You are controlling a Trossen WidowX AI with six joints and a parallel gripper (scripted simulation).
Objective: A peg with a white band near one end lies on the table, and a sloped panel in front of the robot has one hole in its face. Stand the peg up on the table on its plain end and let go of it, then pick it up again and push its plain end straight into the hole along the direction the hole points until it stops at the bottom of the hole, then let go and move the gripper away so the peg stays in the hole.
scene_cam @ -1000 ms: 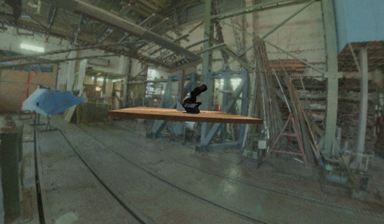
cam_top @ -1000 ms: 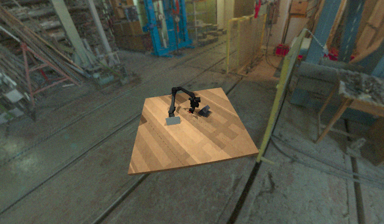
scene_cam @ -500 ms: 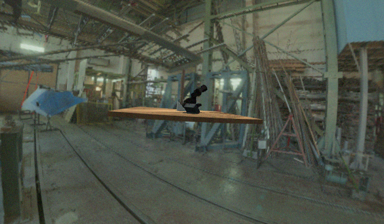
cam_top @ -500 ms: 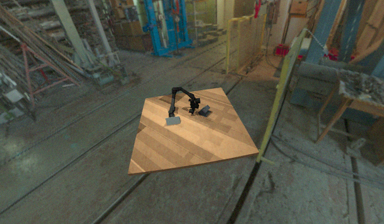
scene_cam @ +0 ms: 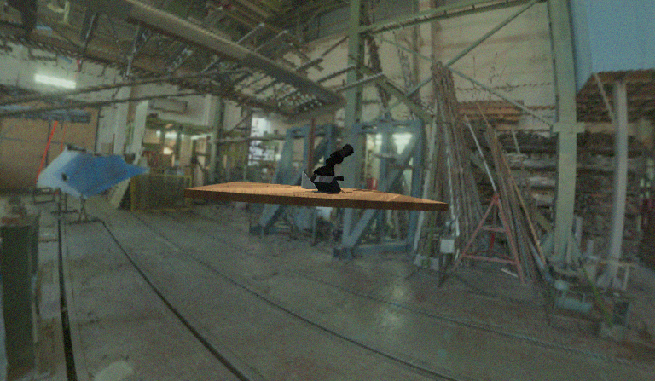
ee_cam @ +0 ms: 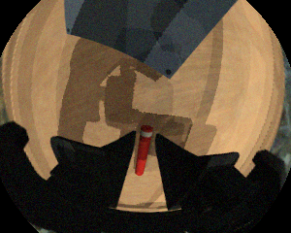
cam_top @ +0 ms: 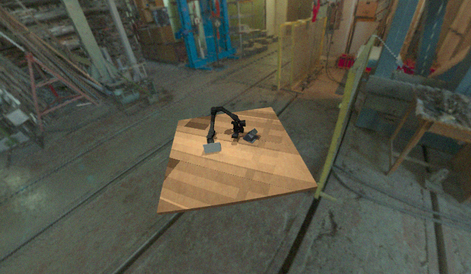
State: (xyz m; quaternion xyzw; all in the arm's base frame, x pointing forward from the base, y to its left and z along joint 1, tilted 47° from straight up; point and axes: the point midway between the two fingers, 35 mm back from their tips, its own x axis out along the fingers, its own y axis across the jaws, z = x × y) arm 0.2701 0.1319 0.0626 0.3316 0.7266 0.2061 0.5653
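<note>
The dark sloped panel is 150 mm ahead of my gripper tip, 40 mm above it and 10 mm to the right of it. From my gripper tip the other things lie so: red peg (10 mm behind).
</note>
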